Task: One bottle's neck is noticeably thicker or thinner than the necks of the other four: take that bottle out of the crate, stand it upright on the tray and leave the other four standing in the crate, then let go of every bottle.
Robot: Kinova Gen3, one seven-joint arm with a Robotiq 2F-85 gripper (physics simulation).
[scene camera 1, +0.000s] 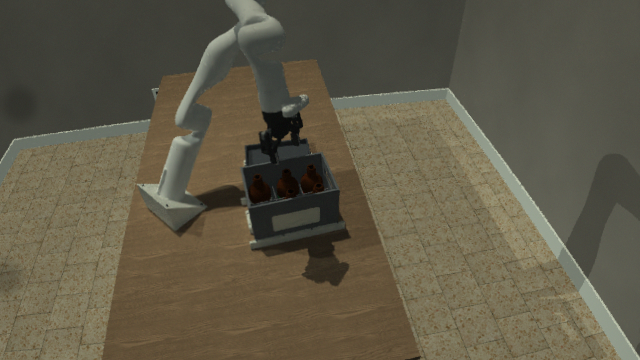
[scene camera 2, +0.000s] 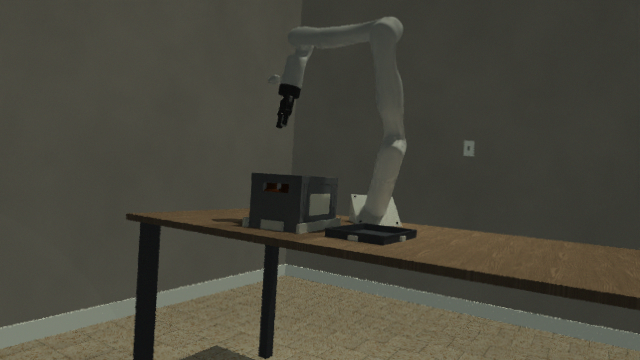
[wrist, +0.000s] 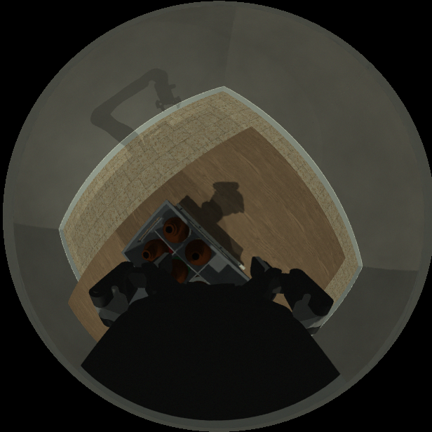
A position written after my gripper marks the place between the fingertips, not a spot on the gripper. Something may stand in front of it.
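Note:
I can see my gripper [scene camera 1: 286, 154], and the wrist view [wrist: 211, 264] shows my gripper too.

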